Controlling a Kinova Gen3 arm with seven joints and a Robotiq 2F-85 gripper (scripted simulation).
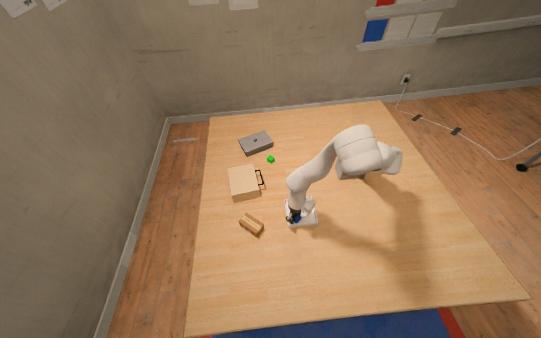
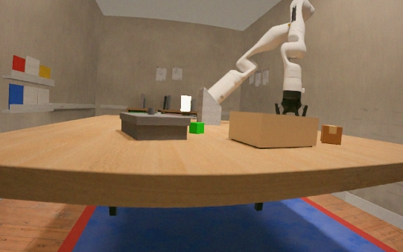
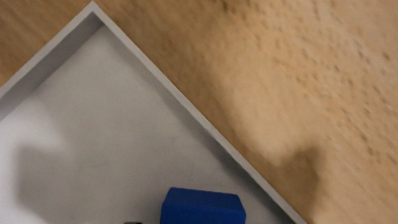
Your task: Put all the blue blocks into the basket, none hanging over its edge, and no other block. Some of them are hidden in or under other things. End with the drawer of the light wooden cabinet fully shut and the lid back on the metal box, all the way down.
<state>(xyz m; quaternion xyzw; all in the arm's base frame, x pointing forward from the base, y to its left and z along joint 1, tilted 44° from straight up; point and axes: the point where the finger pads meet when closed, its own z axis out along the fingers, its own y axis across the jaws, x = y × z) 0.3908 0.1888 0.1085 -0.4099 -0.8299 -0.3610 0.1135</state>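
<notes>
The white basket lies 3 cm behind my hand, 3 cm to the right of it and 2 cm below it. The rest, counted from my hand: brown cardboard box (21 cm ahead, 1 cm to the right); then red block (20 cm ahead, 1 cm to the left, 2 cm below); then drawer (20 cm ahead, 26 cm to the right).
</notes>
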